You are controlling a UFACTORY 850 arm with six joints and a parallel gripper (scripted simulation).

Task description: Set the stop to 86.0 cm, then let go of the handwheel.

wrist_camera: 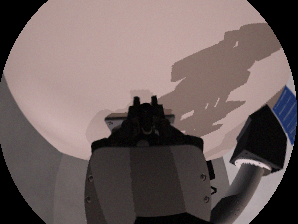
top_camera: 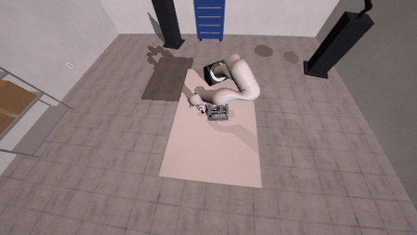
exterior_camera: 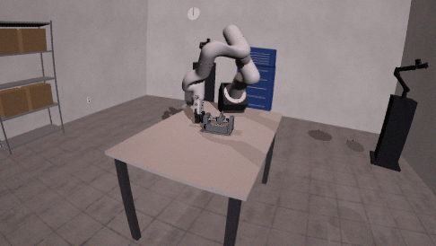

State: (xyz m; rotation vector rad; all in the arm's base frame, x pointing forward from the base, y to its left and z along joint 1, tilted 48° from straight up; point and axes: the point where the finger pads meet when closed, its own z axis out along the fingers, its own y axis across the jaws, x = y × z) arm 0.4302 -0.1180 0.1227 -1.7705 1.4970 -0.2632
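My gripper is now 10 mm to the right of the thin dark lever.
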